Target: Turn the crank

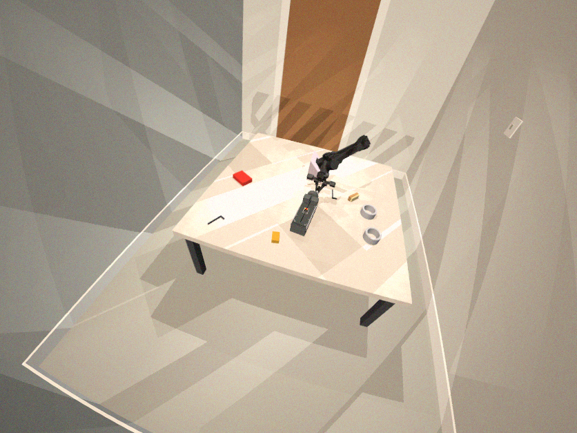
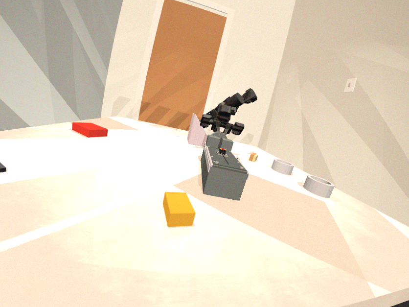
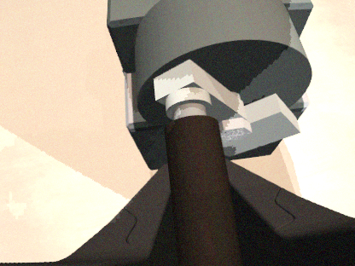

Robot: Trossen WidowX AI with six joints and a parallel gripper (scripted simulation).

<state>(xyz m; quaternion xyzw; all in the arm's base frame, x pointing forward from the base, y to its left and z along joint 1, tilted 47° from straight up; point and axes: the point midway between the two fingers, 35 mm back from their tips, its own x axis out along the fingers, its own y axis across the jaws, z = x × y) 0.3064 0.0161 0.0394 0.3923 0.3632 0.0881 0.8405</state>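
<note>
Now: gripper tip 160 mm short of the red pointer, 40 mm to the left of it and 10 mm above it. Round my gripper tip: dark brown crank handle (20 mm behind, 20 mm above); yellow block (360 mm ahead, 160 mm to the right, 80 mm below); tan block (150 mm behind, 270 mm to the left, 70 mm below).
</note>
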